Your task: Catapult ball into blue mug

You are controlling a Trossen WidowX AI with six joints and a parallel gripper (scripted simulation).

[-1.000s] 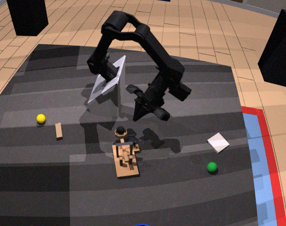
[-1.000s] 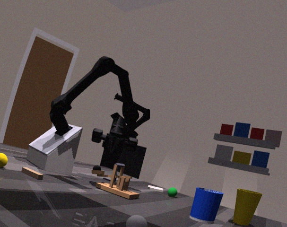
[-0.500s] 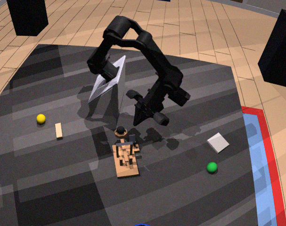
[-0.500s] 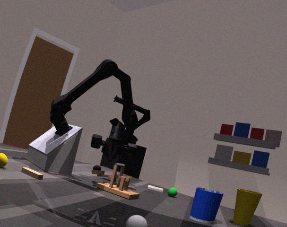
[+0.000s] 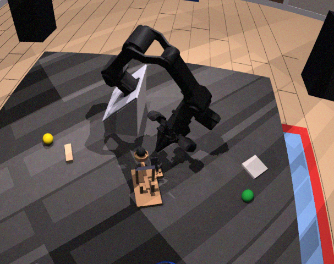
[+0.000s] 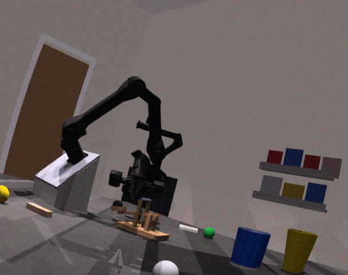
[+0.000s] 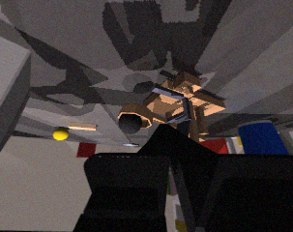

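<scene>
The black ball lies 50 mm to the right of my gripper tip and 20 mm below it. From my gripper tip the other things lie so: wooden block: 320 mm to the right, 70 mm below, 30 mm ahead; then catapult upright frame: 90 mm ahead, 20 mm to the right; then green ball: 330 mm to the left, 80 mm ahead, 60 mm below.
</scene>
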